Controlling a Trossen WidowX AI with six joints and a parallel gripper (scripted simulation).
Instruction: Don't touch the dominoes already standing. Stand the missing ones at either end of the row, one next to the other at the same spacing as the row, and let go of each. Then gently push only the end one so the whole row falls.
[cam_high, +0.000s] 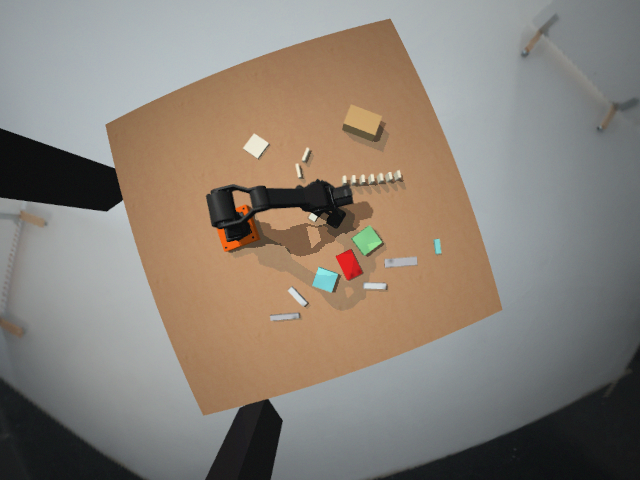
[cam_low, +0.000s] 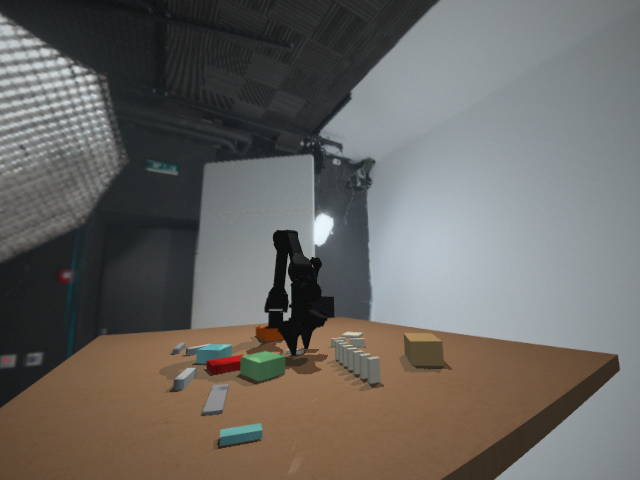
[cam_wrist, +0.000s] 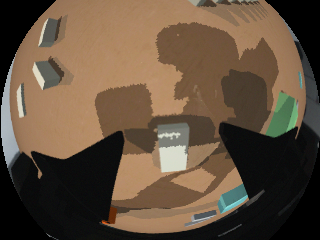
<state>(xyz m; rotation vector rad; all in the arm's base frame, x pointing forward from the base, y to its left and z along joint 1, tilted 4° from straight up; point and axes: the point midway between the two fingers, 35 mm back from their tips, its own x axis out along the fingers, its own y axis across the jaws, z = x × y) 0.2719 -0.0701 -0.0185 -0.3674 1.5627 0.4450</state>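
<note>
The red block is 230 mm to the right of my gripper tip and 10 mm above it. Round my gripper tip: green block (180 mm to the right, 100 mm ahead, 20 mm above); cream tile (320 mm to the left, 80 mm behind); cyan block (230 mm to the right, 100 mm behind, 10 mm above).
</note>
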